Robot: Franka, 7 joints.
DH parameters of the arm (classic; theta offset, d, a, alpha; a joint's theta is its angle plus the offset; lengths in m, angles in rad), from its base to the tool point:
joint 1: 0 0.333 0 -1.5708
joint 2: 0 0 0 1.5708
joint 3: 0 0.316 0.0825 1.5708
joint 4: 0 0 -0.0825 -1.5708
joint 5: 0 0.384 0 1.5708
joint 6: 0 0 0.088 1.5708
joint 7: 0 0.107 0 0
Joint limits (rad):
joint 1: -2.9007..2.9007
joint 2: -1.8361..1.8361
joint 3: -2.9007..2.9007
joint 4: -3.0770..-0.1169
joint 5: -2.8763..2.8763
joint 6: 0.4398..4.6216
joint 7: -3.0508..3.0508
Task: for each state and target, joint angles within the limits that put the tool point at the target. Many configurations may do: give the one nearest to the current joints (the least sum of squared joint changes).
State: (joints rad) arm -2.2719 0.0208 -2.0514 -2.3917 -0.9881 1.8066 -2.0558
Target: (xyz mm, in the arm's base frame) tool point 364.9 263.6 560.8
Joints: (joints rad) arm -2.8150 0.3541 -2.6961 -2.1941 -1.0785 1.6453 -2.0558
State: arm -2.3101 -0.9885 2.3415 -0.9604 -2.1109 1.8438 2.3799
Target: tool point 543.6 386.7 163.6
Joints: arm -1.9475 -0.9440 2.6196 -1.7276 -1.9528 1.7535 2.3799
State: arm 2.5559 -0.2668 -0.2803 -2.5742 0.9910 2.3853 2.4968
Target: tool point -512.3 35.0 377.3
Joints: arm 2.9007 -0.0585 0.1490 -2.3219 1.0054 2.3514 2.4968
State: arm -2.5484 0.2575 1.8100 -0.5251 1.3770 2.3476 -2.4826
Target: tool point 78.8 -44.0 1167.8
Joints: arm -2.5169 0.0500 1.8538 -0.1747 1.3718 2.0455 -2.4826
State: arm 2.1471 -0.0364 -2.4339 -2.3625 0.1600 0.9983 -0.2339
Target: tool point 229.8 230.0 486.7
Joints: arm 2.7166 0.4675 -2.1843 -2.1532 0.2644 0.6202 -0.2339
